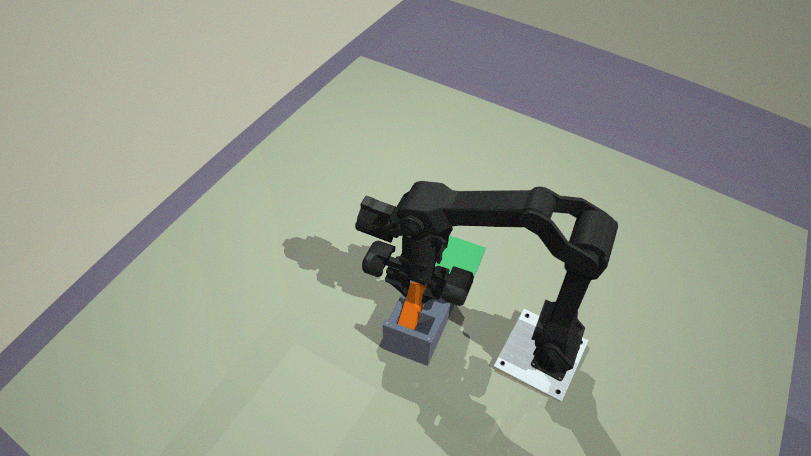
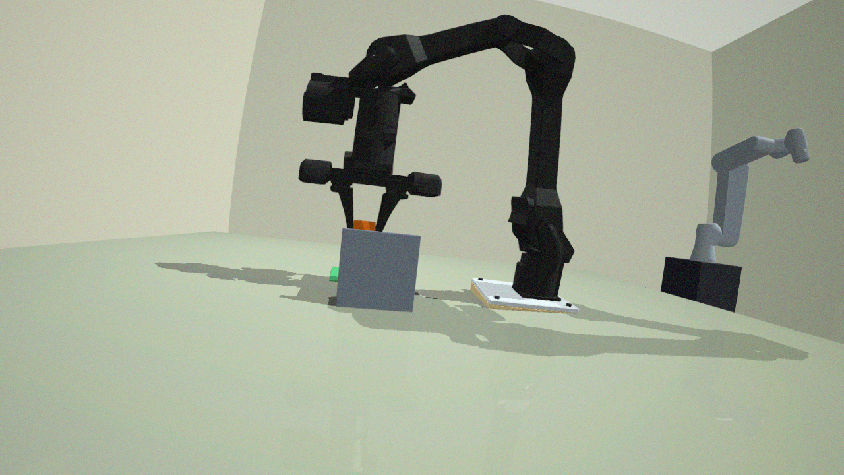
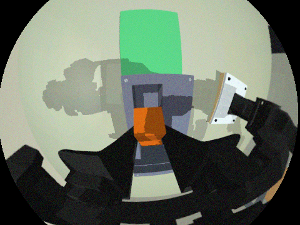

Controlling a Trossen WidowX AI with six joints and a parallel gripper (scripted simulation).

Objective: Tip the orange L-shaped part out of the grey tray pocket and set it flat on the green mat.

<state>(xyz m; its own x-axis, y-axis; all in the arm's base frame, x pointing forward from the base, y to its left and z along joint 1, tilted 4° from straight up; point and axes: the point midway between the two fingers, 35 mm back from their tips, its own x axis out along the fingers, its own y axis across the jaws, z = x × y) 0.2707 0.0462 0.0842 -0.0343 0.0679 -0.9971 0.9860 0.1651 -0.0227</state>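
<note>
The green mat is 15 cm to the right of my gripper tip, 8 cm below it and 1 cm ahead of it. Round my gripper tip: orange L-shaped part: 3 cm to the left, 3 cm below, 2 cm behind.
</note>
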